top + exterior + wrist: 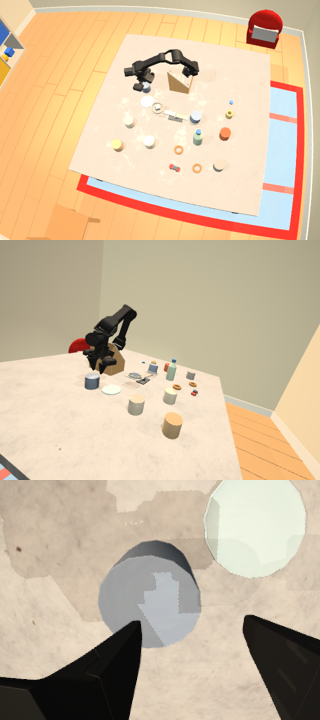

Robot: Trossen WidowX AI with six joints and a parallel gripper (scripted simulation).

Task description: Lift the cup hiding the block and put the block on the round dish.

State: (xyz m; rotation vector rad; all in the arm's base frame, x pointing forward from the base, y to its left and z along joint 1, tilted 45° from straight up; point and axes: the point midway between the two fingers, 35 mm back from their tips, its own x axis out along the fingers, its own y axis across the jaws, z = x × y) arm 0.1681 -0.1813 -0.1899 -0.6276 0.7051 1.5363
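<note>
Right now the round dish is 70 mm ahead of my gripper tip, 40 mm to the left of it and 90 mm below it. Round my gripper tip: green bottle (260 mm ahead, 470 mm to the left, 20 mm above); then balance beam (130 mm ahead, 280 mm to the left, 60 mm below); then balance (140 mm ahead, 280 mm to the left, 70 mm below).
</note>
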